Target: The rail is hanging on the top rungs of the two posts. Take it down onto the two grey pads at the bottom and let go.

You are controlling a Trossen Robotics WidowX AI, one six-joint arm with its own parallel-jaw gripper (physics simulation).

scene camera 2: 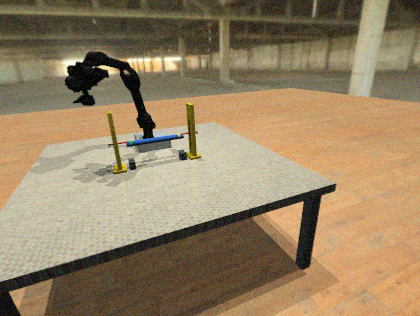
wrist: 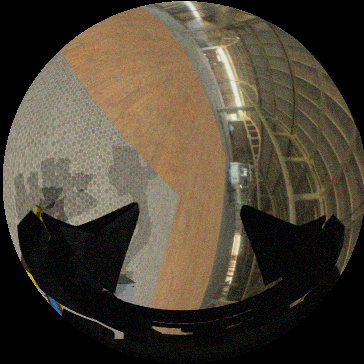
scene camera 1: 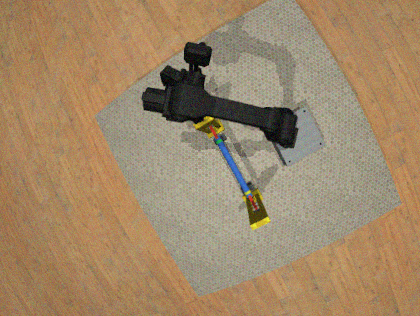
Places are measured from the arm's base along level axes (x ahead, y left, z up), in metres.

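Where they show: gripper, between the fingertips: [scene camera 2: 69, 94] [wrist: 191, 209]; arm's base, origin of its link: [scene camera 2: 148, 137].
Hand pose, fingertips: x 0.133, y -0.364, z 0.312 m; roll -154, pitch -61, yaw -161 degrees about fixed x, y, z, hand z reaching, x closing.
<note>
Each offset is from my fingertips to the centre of the thing. Level surfaces: height alone.
The rail, a blue bar @[dx +0.127, dy +0.346, dz -0.256 m] [scene camera 1: 232, 166] [scene camera 2: 156, 140] with red ends, spans the two yellow posts, well above the table at about mid-height of the posts. One post @[dx +0.111, dy +0.147, dz -0.236 m] [scene camera 1: 209, 128] [scene camera 2: 114, 142] is by its green-banded end, the other post @[dx +0.143, dy +0.546, dz -0.236 m] [scene camera 1: 259, 215] [scene camera 2: 191, 130] by its yellow-banded end. Two dark grey pads @[dx +0.116, dy +0.209, dz -0.365 m] [scene camera 2: 132, 163] @[dx +0.138, dy +0.484, dz -0.365 m] [scene camera 2: 183, 155] sit low between the posts. My gripper [wrist: 191, 209] is open and empty, high above and apart from the rail. A sliver of the blue rail [wrist: 55, 305] shows at the lower left of the wrist view.
The arm's upper link [scene camera 1: 235, 111] reaches over the table beside the green-banded end of the rail. The grey base plate [scene camera 1: 306, 136] lies behind the rail. The hexagon-patterned table top @[dz -0.386 m] [scene camera 1: 325, 200] [scene camera 2: 200, 200] ends at its edges above the wooden floor [scene camera 1: 50, 225] [scene camera 2: 370, 225].
</note>
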